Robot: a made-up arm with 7 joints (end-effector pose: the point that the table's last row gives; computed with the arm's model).
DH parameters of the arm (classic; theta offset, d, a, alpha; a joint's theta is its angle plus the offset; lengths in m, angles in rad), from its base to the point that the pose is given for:
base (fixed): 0 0 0 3.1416
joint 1: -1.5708 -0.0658 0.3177 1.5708
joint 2: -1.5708 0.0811 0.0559 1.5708
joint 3: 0 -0.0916 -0.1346 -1.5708
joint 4: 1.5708 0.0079 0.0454 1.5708
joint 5: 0 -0.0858 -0.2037 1.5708
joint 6: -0.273 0 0.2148 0
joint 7: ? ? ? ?
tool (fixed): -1.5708 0.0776 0 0
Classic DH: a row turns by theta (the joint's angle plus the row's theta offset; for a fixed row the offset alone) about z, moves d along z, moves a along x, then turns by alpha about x.
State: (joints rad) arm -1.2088 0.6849 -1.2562 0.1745 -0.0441 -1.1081 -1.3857
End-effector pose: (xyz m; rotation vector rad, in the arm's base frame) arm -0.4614 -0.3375 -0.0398 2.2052 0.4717 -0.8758
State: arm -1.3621 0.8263 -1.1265 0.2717 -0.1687 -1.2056 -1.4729
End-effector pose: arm -0.3137 -0.4200 -0.0302 1.9716 0.6335 -0.3099
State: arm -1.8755 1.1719 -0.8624 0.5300 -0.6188 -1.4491 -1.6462
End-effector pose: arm 0.0378 -0.4502 0.1343 1.3454 0.6016 1.2053
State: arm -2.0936 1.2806 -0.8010 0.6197 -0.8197 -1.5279 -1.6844
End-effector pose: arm 0.1201 -0.4394 0.1967 1.1999 0.4703 1.7391
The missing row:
joint 7: 0.273 0.0202 -0.1166 -1.5708
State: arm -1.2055 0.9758 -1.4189 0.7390 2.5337 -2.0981 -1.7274
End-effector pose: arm -0.4279 -0.5549 -0.1059 -0.2665 2.3424 -1.9979
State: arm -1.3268 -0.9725 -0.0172 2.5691 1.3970 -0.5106 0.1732
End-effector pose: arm -0.2889 0.1208 0.0574 -2.2680 -0.2859 2.1129
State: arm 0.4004 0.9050 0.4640 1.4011 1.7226 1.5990 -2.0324
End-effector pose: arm 0.3793 0.3992 -0.2199 -1.9202 1.7017 0.9401
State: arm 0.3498 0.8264 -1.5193 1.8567 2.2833 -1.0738 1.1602
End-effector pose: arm -0.3259 0.1990 0.1085 -1.0998 -2.3655 -0.8150
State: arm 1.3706 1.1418 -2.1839 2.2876 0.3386 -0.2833 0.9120
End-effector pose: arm 0.2652 0.1116 0.0465 0.9098 2.7724 0.5092
